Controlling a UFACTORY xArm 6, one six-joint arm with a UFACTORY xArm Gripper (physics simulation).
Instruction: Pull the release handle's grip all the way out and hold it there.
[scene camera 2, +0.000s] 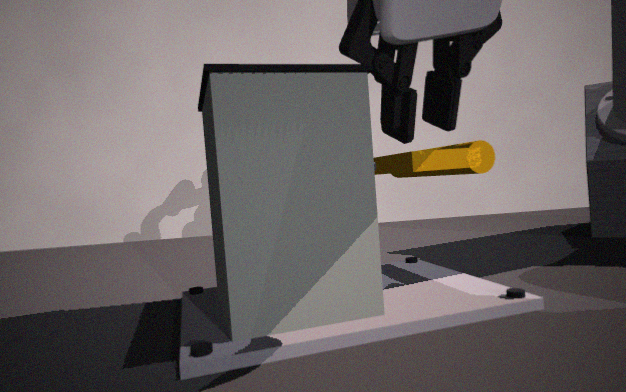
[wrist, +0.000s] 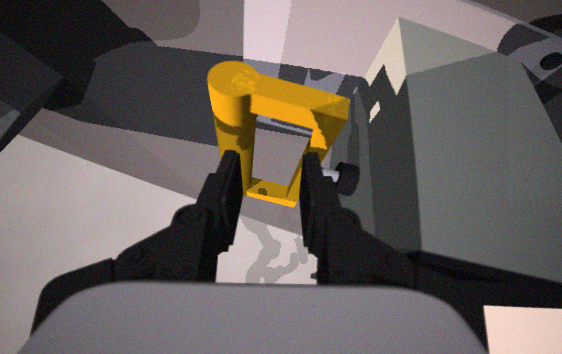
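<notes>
The yellow release handle (scene camera 2: 440, 161) (wrist: 300, 100) is a rectangular loop beside the grey-green housing (scene camera 2: 295, 200) (wrist: 465, 150). Its round grip bar (scene camera 2: 482, 156) (wrist: 231, 107) is on the side away from the housing. A thin metal rod with a black collar (wrist: 348, 178) shows between loop and housing in the wrist view. My gripper (scene camera 2: 421, 134) (wrist: 271, 173) is partly open, with a gap between its fingers. In the scene view its fingertips point down and are above the handle, apart from it. In the wrist view the fingertips overlap the loop's two long sides; nothing is gripped.
The housing has a black top (scene camera 2: 285, 68) that reaches close to one gripper finger in the scene view. It stands on a pale base plate (scene camera 2: 450, 302) with black bolts, such as the front right one (scene camera 2: 515, 293). A dark grey upright structure (scene camera 2: 612, 200) stands at the far right.
</notes>
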